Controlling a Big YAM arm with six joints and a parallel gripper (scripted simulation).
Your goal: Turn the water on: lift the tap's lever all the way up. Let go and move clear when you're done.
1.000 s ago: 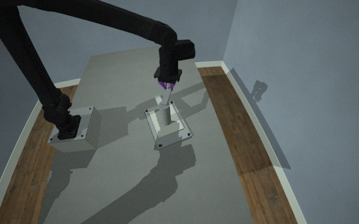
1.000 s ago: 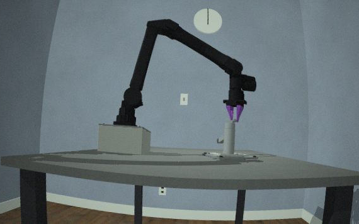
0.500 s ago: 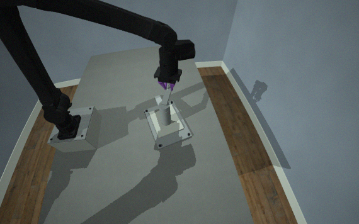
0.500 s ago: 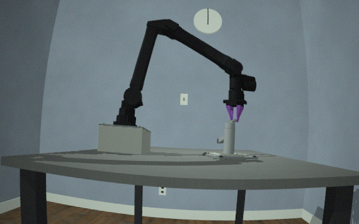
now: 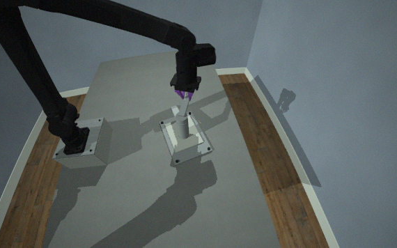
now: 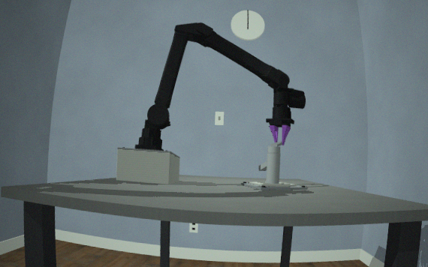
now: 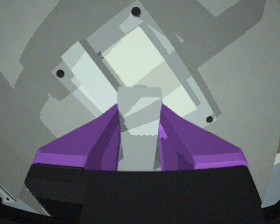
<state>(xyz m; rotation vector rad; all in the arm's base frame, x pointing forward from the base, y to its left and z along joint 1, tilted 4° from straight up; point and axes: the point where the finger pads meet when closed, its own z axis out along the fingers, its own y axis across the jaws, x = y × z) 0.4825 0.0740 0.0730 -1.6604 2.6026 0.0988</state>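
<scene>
The tap lies 6 cm below my hand, 5 cm to the right of it and 3 cm behind it. The rest, counted from my hand: lever: 3 cm to the right, 1 cm below, 1 cm behind.
</scene>
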